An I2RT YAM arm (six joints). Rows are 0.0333 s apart.
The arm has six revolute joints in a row. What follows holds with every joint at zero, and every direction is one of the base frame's. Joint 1 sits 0.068 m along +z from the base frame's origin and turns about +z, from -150 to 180 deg. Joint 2 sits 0.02 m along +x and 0.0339 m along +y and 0.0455 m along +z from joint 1 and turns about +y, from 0 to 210 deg. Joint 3 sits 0.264 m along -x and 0.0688 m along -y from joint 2 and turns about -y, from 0 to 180 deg. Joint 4 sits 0.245 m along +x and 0.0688 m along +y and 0.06 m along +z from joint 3 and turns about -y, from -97 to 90 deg. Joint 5 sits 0.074 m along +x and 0.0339 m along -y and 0.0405 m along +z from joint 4 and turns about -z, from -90 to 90 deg. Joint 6 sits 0.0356 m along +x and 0.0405 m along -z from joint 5 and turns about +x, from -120 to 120 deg. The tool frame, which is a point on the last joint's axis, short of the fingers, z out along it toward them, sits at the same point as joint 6; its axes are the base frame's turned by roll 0, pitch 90 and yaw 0 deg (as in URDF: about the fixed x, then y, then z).
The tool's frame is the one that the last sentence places.
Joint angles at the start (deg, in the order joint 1, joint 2, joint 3, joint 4, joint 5, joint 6):
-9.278 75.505 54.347 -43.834 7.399 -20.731
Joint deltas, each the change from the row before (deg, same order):
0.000 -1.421 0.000 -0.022 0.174 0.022
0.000 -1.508 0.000 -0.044 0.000 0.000
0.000 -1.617 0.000 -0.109 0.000 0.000
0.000 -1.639 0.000 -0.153 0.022 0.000
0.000 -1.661 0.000 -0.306 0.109 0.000
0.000 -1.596 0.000 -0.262 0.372 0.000
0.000 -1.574 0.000 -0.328 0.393 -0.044
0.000 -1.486 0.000 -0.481 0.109 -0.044
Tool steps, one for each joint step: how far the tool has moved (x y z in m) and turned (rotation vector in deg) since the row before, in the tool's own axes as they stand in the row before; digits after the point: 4 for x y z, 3 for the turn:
0.0008 -0.0007 -0.0064 0.653 -1.236 0.204
0.0009 -0.0006 -0.0068 0.513 -1.357 0.193
0.0010 -0.0006 -0.0073 0.529 -1.398 0.199
0.0011 -0.0006 -0.0074 0.541 -1.370 0.196
0.0015 -0.0006 -0.0075 0.577 -1.218 0.180
0.0015 -0.0007 -0.0072 0.815 -1.104 0.183
0.0016 -0.0007 -0.0070 0.804 -1.014 0.135
0.0018 -0.0004 -0.0066 0.454 -0.891 0.105

